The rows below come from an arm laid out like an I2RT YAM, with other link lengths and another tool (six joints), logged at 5 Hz.
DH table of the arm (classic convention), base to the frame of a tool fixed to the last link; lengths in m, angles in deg. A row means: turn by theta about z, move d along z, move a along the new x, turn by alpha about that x. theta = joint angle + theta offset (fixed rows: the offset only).
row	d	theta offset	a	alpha
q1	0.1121	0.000	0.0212	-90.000
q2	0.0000	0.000	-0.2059	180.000
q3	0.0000	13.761	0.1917	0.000
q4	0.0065	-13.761	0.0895	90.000
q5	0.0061	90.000	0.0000	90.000
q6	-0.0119	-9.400	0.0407	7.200
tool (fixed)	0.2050	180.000	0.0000	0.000
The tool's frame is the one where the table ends.
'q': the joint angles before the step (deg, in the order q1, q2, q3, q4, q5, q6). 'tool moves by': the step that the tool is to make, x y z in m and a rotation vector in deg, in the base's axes. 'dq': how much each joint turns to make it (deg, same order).
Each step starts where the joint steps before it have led.
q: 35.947 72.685 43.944 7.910 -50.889 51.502
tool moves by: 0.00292 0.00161 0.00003 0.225 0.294 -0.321
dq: 0.002 0.877 0.264 1.054 0.177 0.705
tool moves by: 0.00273 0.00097 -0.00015 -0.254 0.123 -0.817
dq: 0.349 0.353 0.438 0.003 1.140 0.439
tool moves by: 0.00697 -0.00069 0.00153 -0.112 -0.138 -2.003
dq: 0.178 0.176 0.352 0.527 2.109 0.879
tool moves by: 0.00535 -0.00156 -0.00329 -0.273 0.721 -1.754
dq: -0.001 0.440 -0.262 0.791 1.582 1.142
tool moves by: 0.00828 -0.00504 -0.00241 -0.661 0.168 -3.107
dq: 0.000 -0.351 -0.351 0.086 3.074 0.879
